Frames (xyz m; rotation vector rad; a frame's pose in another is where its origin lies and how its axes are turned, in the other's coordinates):
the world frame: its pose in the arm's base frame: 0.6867 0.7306 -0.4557 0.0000 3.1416 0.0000
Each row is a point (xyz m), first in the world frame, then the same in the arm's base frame.
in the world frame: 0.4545 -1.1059 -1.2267
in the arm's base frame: 0.2322 -0.3753 0.7710
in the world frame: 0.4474 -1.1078 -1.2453
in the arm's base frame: 0.2393 -0.3772 0.7896
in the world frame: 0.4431 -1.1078 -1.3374
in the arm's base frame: 0.2436 -0.3772 0.8817
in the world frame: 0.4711 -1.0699 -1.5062
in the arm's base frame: 0.2156 -0.3393 1.0505
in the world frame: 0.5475 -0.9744 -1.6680
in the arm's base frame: 0.1392 -0.2438 1.2123
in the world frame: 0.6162 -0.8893 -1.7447
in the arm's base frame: 0.0705 -0.1587 1.2890
